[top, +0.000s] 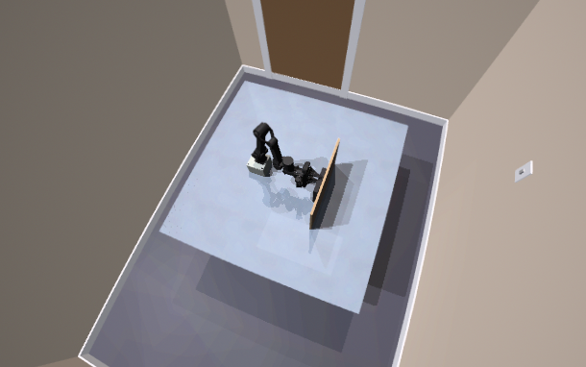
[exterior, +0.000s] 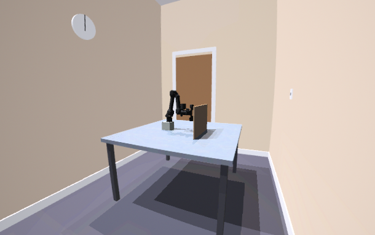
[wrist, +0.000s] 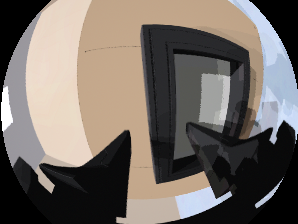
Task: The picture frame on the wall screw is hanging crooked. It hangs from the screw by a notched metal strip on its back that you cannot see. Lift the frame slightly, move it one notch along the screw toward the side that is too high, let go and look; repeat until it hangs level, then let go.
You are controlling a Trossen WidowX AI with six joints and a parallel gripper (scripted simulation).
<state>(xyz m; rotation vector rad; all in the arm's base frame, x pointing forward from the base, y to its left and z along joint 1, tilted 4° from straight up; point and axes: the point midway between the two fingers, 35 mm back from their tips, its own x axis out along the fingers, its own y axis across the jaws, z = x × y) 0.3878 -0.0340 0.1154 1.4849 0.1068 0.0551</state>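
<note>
Now: gripper tip 10 mm short of the picture frame, 10 mm to the left of it and 50 mm above it. Also, from my gripper tip: tan wall panel: 20 mm ahead, 70 mm below.
</note>
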